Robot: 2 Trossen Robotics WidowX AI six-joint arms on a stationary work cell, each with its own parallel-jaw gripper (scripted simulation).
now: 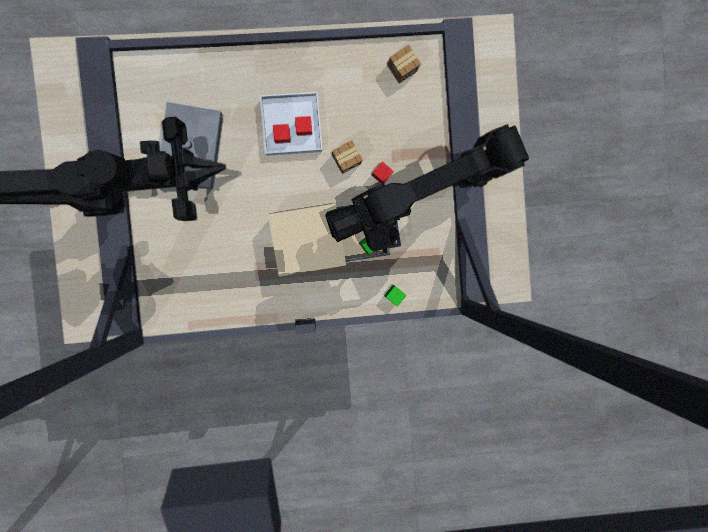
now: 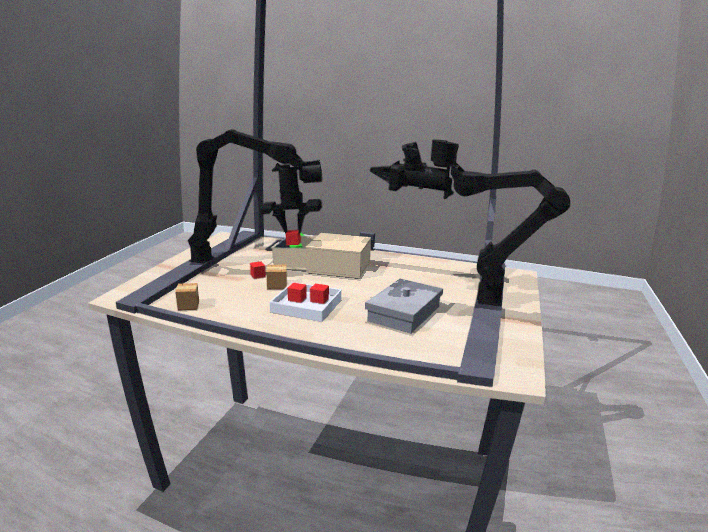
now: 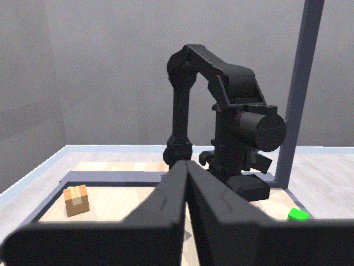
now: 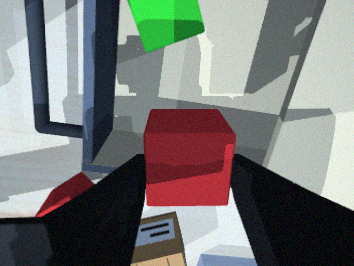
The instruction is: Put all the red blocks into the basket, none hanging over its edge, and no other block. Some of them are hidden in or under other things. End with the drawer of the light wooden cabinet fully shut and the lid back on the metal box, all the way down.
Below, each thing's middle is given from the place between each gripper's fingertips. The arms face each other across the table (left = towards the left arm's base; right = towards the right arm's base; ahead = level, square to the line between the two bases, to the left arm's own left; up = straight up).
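There is the white basket (image 1: 278, 109), 13 cm below my right hand (image 2: 293, 233), 26 cm ahead of it and 15 cm to the left of it. Counting from my right hand again, the drawer (image 2: 295, 258) is 1 cm to the left, 3 cm behind and 11 cm below, while the light wooden cabinet (image 1: 302, 241) is 4 cm behind, 8 cm to the left and 11 cm below. The grey metal lid (image 1: 203, 125) sits 21 cm ahead of that same right hand, 41 cm to the left of it and 10 cm below it.
My left hand is 100 mm to the right of the grey metal lid, 110 mm short of it and 290 mm above it. From my left hand, I find the white basket 150 mm ahead, 150 mm to the right and 330 mm below, and the metal box (image 2: 388, 321) 100 mm to the left, 110 mm ahead and 320 mm below. The light wooden cabinet is 140 mm behind my left hand, 230 mm to the right of it and 300 mm below it.
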